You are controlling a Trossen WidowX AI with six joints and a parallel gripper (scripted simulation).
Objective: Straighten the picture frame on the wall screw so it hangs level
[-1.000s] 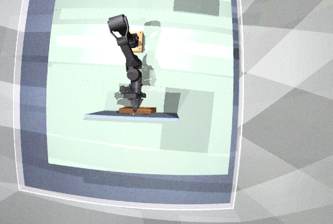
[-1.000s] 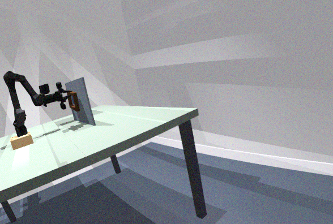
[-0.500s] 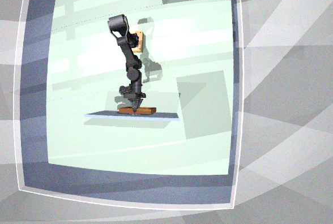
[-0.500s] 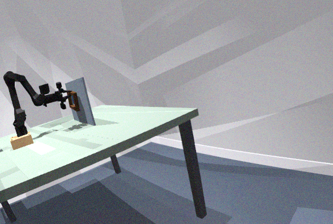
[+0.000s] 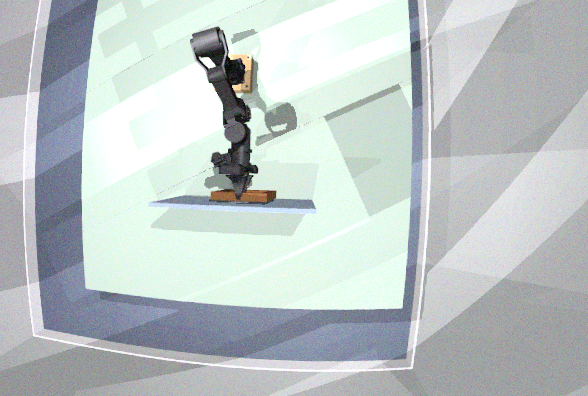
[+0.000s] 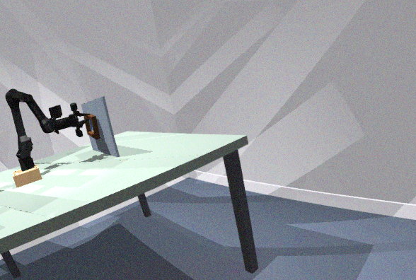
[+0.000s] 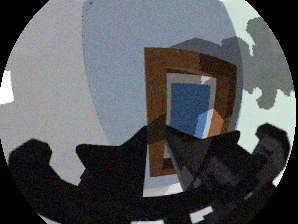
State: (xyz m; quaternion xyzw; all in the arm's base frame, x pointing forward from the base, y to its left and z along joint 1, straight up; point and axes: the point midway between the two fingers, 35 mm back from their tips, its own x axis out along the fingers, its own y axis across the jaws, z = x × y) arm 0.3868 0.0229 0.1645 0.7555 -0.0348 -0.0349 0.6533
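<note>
Right now the picture frame is 10 mm to the left of my gripper tip and 50 mm below it. The rest, counted from my gripper tip: wall panel: 10 mm ahead, 20 mm to the right, 70 mm below.
</note>
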